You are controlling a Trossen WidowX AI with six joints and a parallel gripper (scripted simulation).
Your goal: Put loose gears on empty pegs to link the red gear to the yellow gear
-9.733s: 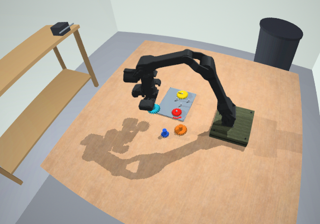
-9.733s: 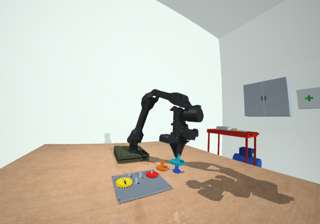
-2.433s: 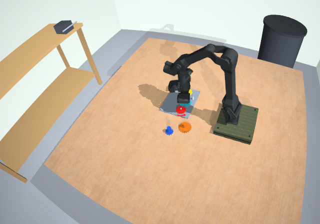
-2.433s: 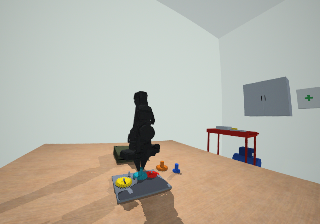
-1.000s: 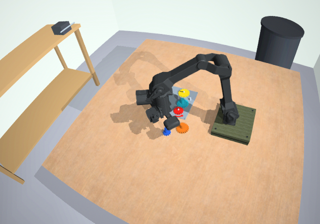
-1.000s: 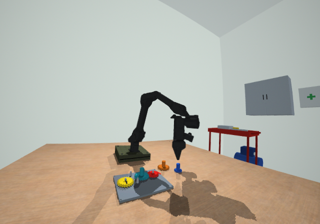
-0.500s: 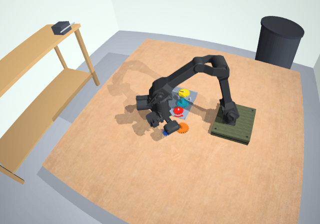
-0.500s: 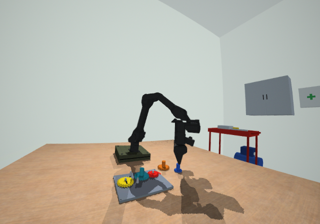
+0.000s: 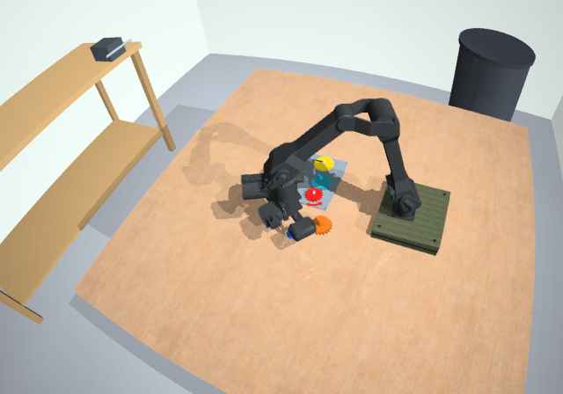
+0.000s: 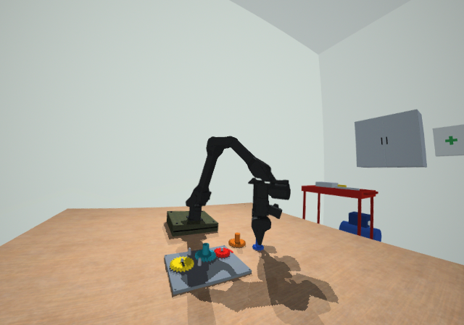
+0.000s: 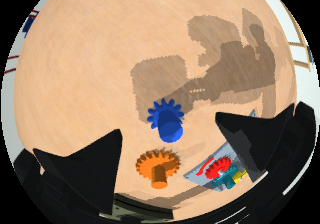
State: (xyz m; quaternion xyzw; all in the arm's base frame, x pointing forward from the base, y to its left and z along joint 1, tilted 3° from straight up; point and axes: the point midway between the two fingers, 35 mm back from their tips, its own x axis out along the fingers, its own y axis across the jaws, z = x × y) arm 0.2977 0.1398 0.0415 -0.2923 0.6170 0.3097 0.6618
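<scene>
My gripper tip is now 2 cm above the blue gear. The rest, counted from my gripper tip: cyan gear: 2 cm behind, 20 cm to the right, 1 cm below; red gear: 1 cm behind, 15 cm to the right, 2 cm below; orange gear: 7 cm behind, 5 cm to the right, 2 cm below.
</scene>
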